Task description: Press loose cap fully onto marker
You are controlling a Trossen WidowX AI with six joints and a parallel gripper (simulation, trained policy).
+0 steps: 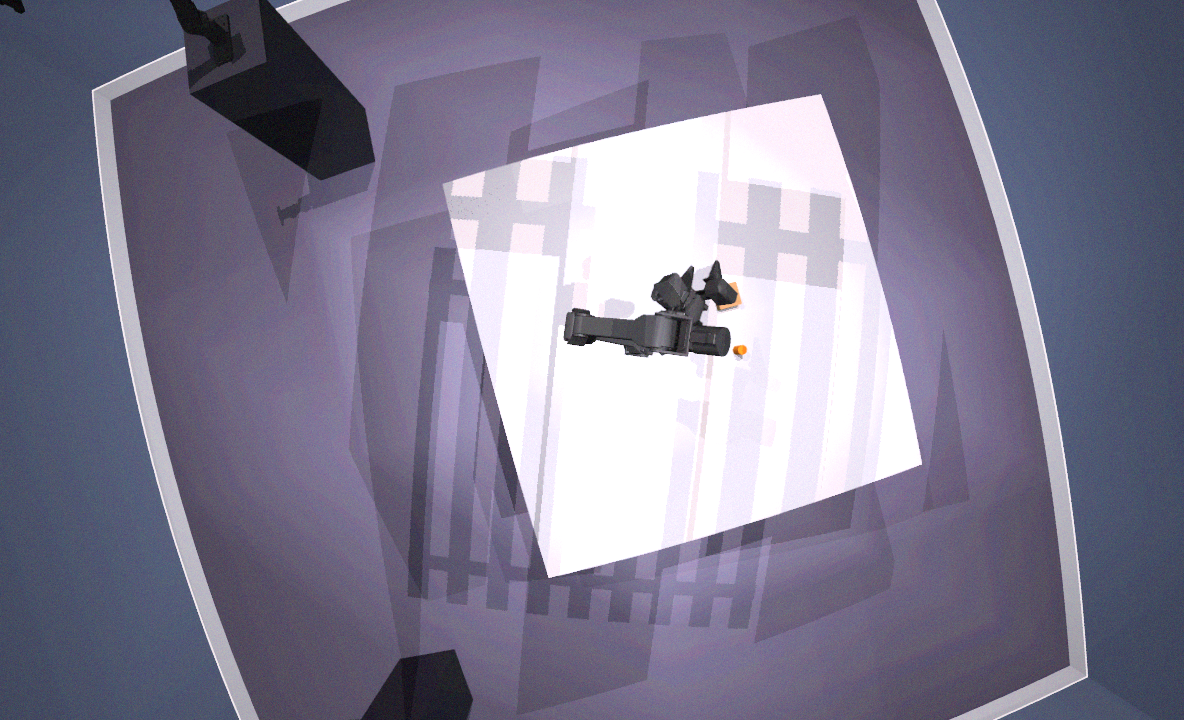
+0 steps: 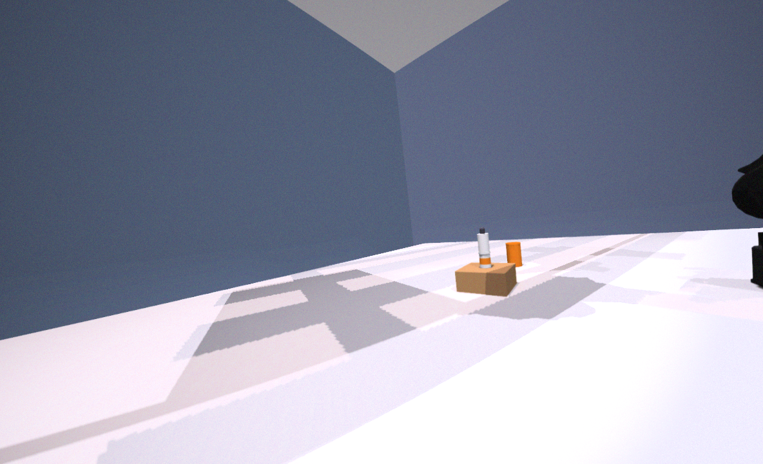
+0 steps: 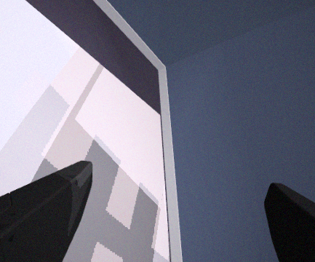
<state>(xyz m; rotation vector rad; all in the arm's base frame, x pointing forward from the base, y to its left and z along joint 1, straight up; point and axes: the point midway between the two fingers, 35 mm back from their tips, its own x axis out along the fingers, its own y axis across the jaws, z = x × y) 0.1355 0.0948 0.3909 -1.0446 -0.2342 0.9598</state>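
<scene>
My gripper tip is now 36 cm above the orange cap, 23 cm to the left of it and 15 cm short of it. From my gripper tip the other things lie so: tan holder block (37 cm below, 16 cm ahead, 6 cm to the right).
</scene>
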